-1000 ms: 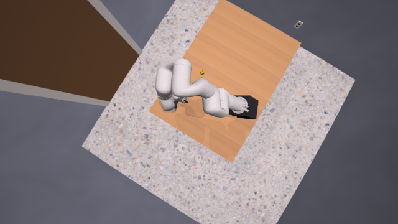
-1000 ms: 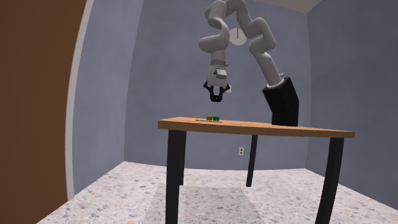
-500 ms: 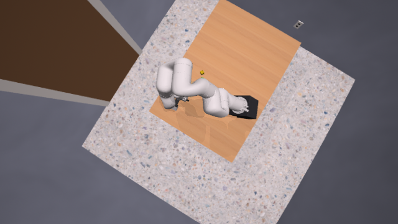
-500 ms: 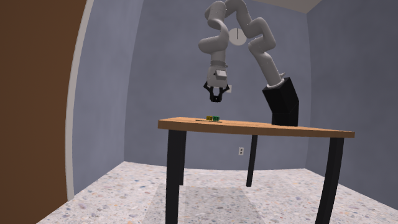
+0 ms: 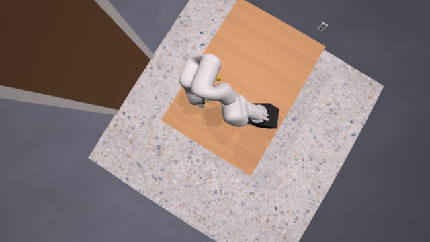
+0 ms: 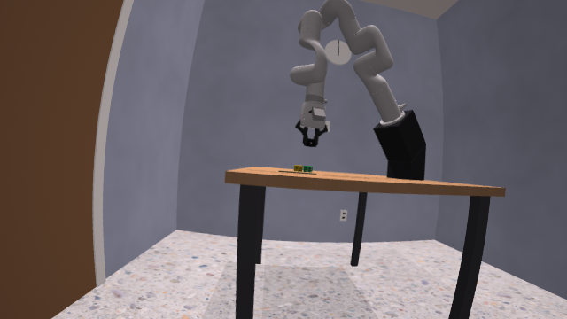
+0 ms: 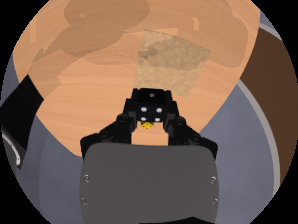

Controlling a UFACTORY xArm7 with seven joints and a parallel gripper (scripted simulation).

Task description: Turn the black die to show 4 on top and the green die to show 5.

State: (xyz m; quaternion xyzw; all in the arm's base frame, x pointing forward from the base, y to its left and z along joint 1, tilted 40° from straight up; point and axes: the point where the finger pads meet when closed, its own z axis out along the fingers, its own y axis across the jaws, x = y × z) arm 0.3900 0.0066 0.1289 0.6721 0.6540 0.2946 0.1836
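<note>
Now: the tan mat 13 cm below my hand and 5 cm ahead of it. From my hand the other things lie so: yellow die 19 cm to the right, 11 cm below, 2 cm ahead; then black die 1 cm below; then green die 13 cm to the right, 11 cm below, 2 cm behind.
</note>
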